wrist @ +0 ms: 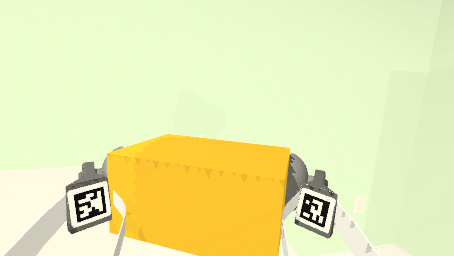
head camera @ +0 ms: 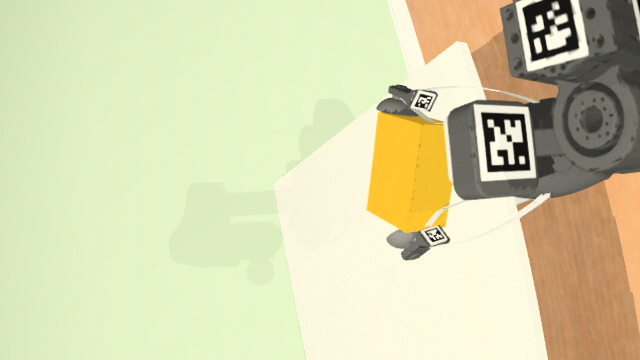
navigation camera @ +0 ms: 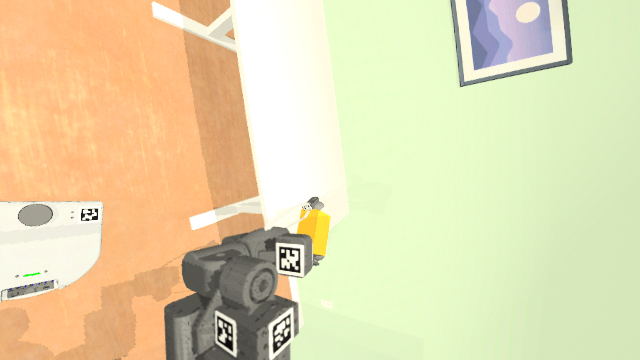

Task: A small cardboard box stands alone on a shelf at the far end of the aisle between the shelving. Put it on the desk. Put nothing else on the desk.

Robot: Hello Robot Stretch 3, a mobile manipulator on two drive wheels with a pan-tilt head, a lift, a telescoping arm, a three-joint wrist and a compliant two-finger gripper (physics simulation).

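Where they show: gripper, fingertip midpoint: (head camera: 391,173) (navigation camera: 320,229); robot's base, link origin: (navigation camera: 37,213).
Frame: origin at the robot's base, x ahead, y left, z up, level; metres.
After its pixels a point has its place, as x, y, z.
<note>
The small box (head camera: 407,170) @[-0.014, -0.361, 1.036] (navigation camera: 314,230) @[-0.006, -0.354, 1.034] (wrist: 200,200), orange-yellow in these views, is between the two fingertips of my gripper (head camera: 395,172) @[-0.015, -0.416, 1.010] (navigation camera: 317,232) @[-0.015, -0.416, 1.010] (wrist: 208,170) @[-0.015, -0.416, 1.010], one pad against each side. The gripper is shut on it. In the head view the box is over the white desk (head camera: 400,300) @[0.205, -0.784, 0.721] (navigation camera: 290,100) @[0.502, -0.649, 0.721], near the desk's end and not far from the wall. The box's underside is hidden, and I cannot tell how high it is above the desk top.
The pale green wall (head camera: 150,100) @[-0.303, -1.413, 1.045] (navigation camera: 450,200) @[0.034, -1.338, 1.355] (wrist: 225,60) runs along the desk's far edge. A framed picture (navigation camera: 510,35) @[0.828, -1.137, 1.666] hangs on it. The desk's white legs (navigation camera: 215,215) reach down to the wooden floor (navigation camera: 100,125) @[0.392, -0.152, 0.001]. My base (navigation camera: 50,245) @[-0.102, -0.037, 0.161] stands on the floor at the left of the navigation view.
</note>
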